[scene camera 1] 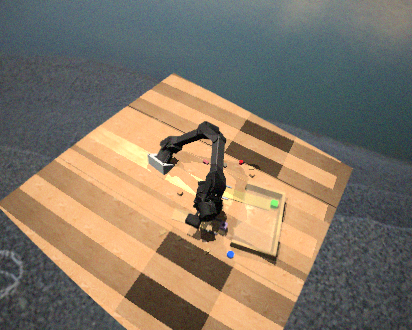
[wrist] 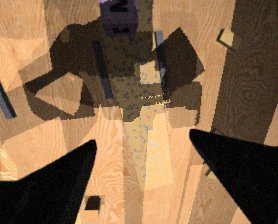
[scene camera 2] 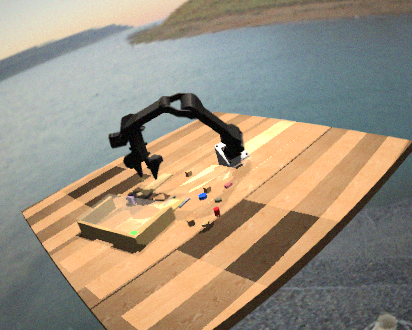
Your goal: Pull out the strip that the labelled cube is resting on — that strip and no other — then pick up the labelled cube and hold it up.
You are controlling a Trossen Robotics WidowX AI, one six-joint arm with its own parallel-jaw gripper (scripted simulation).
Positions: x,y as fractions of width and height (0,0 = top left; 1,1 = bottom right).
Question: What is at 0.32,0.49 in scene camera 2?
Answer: The gripper.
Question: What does the gripper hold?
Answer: Nothing.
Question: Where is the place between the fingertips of the gripper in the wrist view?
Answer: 0.52,0.62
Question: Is the gripper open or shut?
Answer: Open.
